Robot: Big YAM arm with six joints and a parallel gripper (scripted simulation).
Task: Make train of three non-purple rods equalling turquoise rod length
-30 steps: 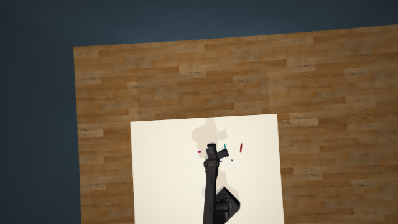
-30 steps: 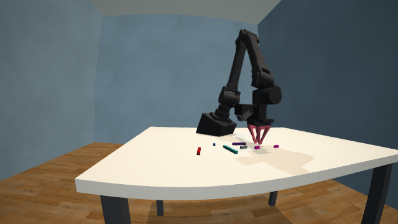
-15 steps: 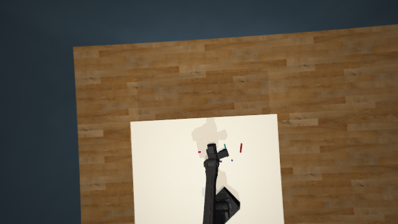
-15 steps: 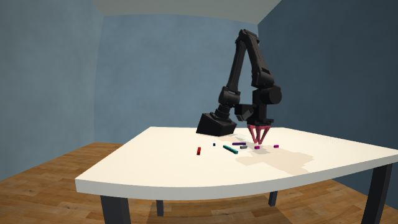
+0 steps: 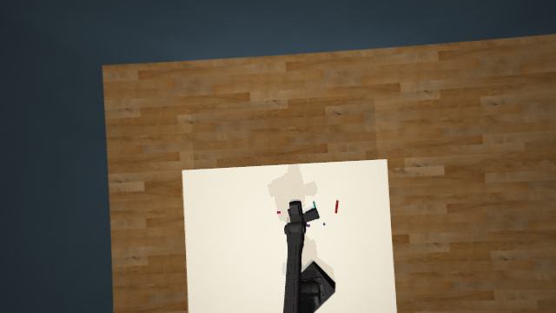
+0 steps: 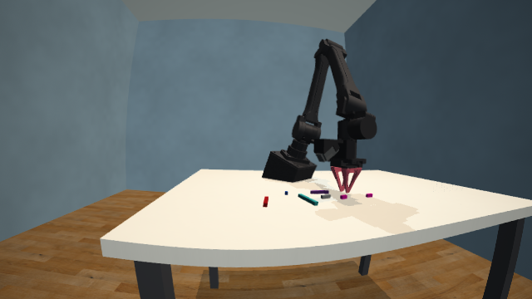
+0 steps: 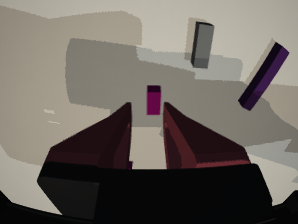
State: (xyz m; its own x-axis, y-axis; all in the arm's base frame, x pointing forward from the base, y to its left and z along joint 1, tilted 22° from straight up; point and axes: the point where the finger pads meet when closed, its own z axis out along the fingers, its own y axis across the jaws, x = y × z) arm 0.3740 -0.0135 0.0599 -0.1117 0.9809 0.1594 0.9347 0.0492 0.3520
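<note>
My hand is 30 mm past the grey rod, 50 mm to the left of it and 20 mm above it. Also, from my hand: blue rod (110 mm behind, 140 mm to the right, 20 mm below); turquoise rod (20 mm behind, 110 mm to the right, 20 mm below); purple rod (90 mm behind, 30 mm to the right, 20 mm below).
</note>
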